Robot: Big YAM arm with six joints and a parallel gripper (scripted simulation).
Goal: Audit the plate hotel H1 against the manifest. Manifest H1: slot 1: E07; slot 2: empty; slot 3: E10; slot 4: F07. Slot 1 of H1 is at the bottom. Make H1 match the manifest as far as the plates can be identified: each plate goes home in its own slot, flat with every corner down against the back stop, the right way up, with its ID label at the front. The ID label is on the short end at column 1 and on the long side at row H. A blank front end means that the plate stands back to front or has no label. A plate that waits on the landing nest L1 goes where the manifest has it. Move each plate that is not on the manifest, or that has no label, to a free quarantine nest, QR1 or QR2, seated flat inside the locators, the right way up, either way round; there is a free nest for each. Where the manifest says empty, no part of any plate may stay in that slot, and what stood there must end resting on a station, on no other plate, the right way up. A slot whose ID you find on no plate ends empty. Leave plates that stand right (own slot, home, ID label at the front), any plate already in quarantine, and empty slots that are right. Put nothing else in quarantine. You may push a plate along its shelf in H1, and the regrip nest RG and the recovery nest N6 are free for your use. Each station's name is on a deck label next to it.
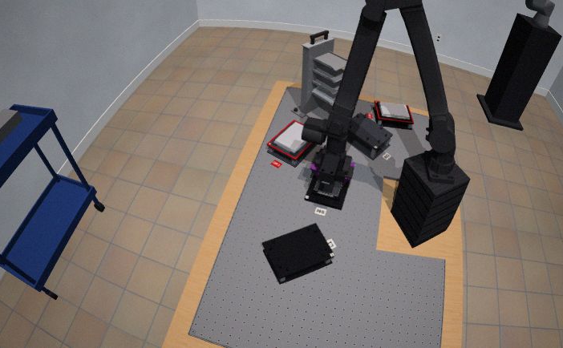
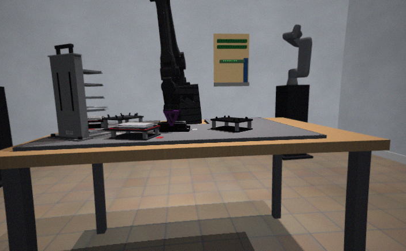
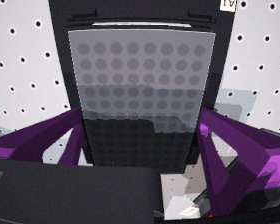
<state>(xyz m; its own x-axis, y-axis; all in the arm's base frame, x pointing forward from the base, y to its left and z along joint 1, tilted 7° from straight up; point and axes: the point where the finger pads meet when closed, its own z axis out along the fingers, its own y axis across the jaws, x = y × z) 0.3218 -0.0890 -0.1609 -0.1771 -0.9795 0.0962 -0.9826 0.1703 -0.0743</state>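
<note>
My hand is right at the dark plate. From my hand the other things lie so: H1 deck label 4 cm ahead, 25 cm to the right, 3 cm below; N6 deck label 2 cm ahead, 10 cm to the left, 3 cm below; red-rimmed quarantine nest 14 cm ahead, 16 cm to the right.
</note>
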